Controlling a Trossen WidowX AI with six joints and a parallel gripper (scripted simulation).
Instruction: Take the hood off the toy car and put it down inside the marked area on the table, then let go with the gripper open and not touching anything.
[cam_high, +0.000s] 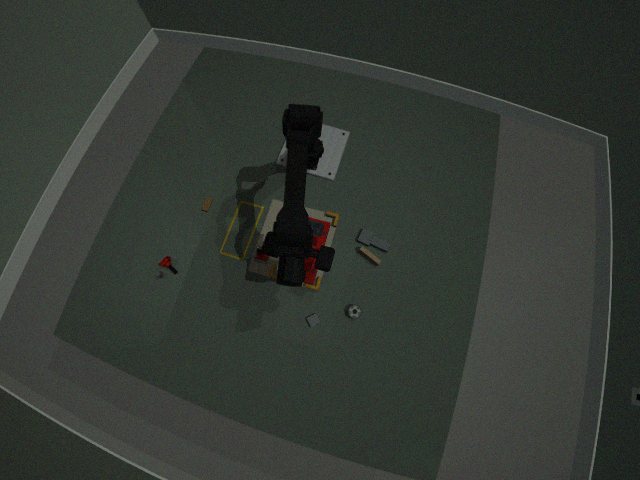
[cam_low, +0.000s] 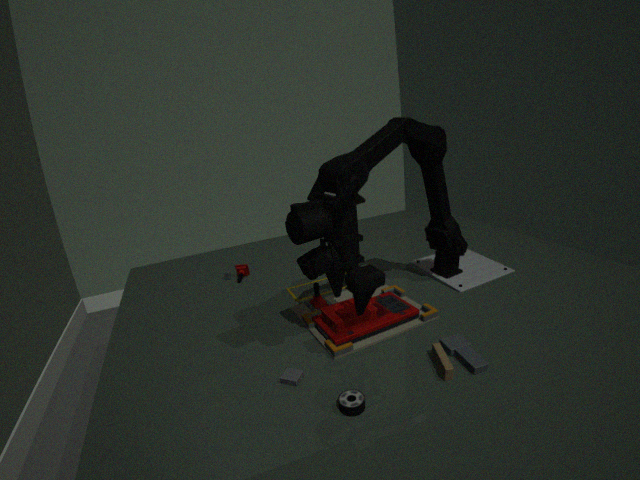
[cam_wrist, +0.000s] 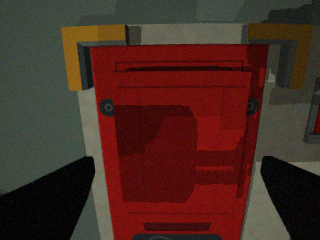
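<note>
The red hood lies 2 cm below my gripper tip. From my gripper tip the other things lie so: tan block (36 cm to the right, 12 cm behind, 5 cm below).
</note>
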